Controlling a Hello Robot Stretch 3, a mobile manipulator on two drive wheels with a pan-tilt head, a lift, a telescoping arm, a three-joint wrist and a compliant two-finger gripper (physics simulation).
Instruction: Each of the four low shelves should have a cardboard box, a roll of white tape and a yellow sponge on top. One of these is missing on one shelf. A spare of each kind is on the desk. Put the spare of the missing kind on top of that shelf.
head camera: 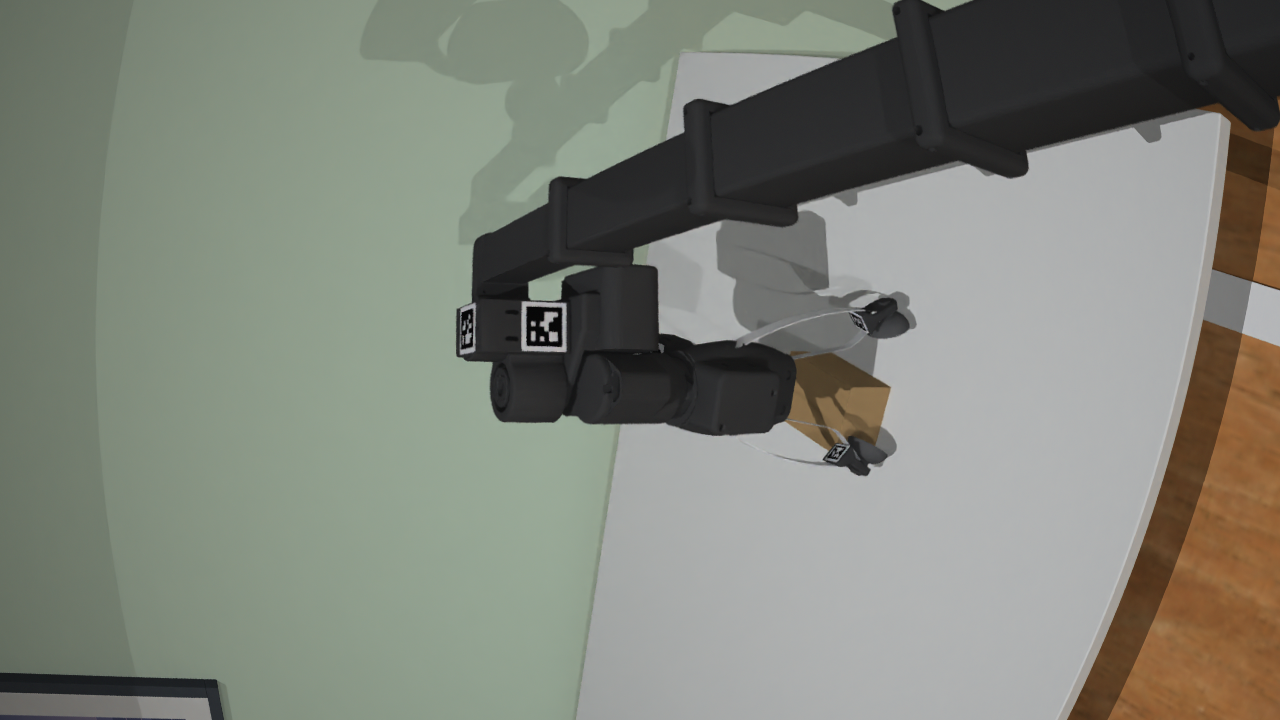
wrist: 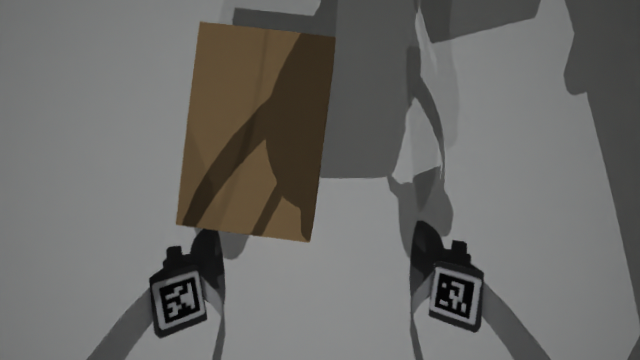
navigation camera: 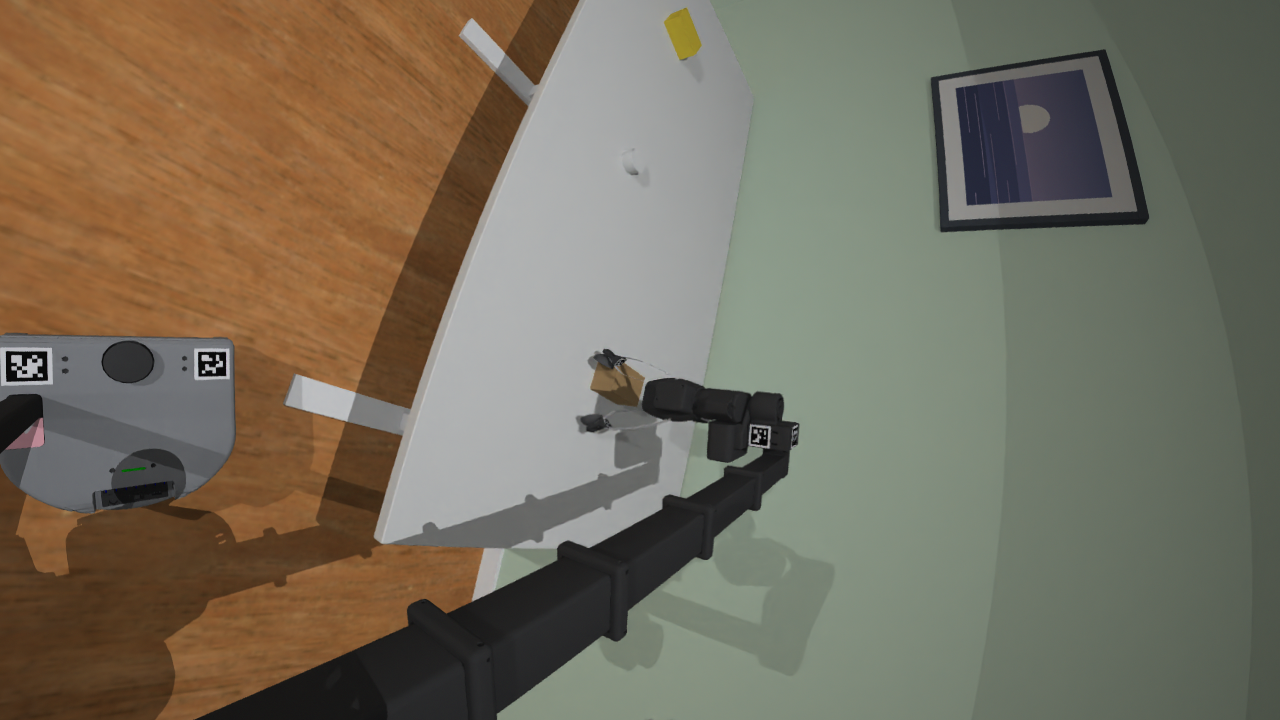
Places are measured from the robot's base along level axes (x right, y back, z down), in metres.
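Pixels of known places: gripper, fingertip midpoint: (head camera: pixel 891 387) (navigation camera: pixel 590 389); robot's base at its link origin: (navigation camera: pixel 129 359).
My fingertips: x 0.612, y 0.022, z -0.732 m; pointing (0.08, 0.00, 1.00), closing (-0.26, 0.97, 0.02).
For each thing: its middle in the pictures, then the offset to it from my fingertips. Level surfaces: height alone.
- cardboard box at the middle of its body: (head camera: pixel 833 401) (navigation camera: pixel 618 383) dy -0.009, dx +0.066, dz -0.013 m
- white desk at its surface level: dz +0.012 m
- white tape at the middle of its body: (navigation camera: pixel 634 161) dy -0.459, dx +0.109, dz +0.000 m
- yellow sponge at the middle of its body: (navigation camera: pixel 683 34) dy -0.871, dx +0.283, dz -0.010 m
- wooden floor at its surface level: dz +0.732 m
A cardboard box (head camera: pixel 854 402) (navigation camera: pixel 617 382) (wrist: pixel 225 100) stands on the white desk (head camera: pixel 1011 429) (navigation camera: pixel 537 295) (wrist: pixel 75 150). My gripper (head camera: pixel 872 385) (navigation camera: pixel 601 390) (wrist: pixel 317 250) is open, with its fingers wide apart and nothing held. In the head and navigation views its fingertips appear on either side of the box. In the wrist view the box lies ahead and left of centre, with its near edge by the left fingertip. A roll of white tape (navigation camera: pixel 631 162) and a yellow sponge (navigation camera: pixel 682 35) sit farther along the desk in the navigation view. The low shelves do not show.
A green wall (head camera: pixel 358 447) (navigation camera: pixel 859 358) runs along the desk's back edge, and a framed picture (navigation camera: pixel 1038 143) hangs on it. My telescoping arm (head camera: pixel 805 152) (navigation camera: pixel 572 591) reaches across the desk's end. The wooden floor (navigation camera: pixel 268 223) and desk legs (navigation camera: pixel 349 407) show at the front.
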